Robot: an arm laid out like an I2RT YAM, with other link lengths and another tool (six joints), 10 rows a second.
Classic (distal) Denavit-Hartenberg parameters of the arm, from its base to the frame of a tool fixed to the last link. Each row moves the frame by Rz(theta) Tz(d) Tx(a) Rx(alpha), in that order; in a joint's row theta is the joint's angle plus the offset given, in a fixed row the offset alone. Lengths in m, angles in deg.
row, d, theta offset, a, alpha
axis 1, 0.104, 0, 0.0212, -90
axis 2, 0, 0, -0.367, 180
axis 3, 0, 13.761, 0.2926, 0
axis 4, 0.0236, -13.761, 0.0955, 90
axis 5, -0.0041, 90, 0, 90
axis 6, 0.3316, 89.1, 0.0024, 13.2
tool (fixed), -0.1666, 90, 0, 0
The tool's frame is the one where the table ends.
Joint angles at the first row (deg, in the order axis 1, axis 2, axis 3, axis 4, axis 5, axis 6):
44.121 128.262 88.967 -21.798 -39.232 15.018
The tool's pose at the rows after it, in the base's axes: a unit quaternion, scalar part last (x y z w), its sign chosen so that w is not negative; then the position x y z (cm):
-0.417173, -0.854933, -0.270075, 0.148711, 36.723, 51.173, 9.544
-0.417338, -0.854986, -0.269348, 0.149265, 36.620, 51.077, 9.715
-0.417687, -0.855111, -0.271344, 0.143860, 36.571, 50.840, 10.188
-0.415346, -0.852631, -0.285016, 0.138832, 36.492, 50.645, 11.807
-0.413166, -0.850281, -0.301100, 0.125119, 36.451, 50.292, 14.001
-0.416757, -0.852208, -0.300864, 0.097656, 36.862, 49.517, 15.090
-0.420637, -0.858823, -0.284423, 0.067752, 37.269, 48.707, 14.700
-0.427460, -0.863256, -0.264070, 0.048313, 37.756, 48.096, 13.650
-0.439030, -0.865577, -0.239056, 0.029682, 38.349, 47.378, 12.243
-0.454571, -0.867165, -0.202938, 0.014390, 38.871, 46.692, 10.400
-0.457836, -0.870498, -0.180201, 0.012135, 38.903, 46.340, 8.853
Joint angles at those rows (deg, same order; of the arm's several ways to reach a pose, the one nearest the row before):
44.074 127.961 88.824 -21.797 -39.032 14.942
44.071 127.683 88.705 -22.061 -39.068 14.939
44.034 126.808 88.213 -22.105 -38.554 14.854
43.966 124.847 87.378 -21.377 -38.499 15.114
43.923 122.098 86.584 -21.017 -37.572 15.210
43.661 120.193 86.702 -22.751 -34.704 14.249
43.562 119.691 87.306 -25.538 -31.052 12.584
43.411 120.250 88.042 -27.772 -28.259 11.701
43.198 121.133 88.675 -29.855 -25.246 11.431
43.132 122.807 90.137 -33.076 -22.031 11.777
43.118 124.352 90.903 -34.844 -20.968 11.469

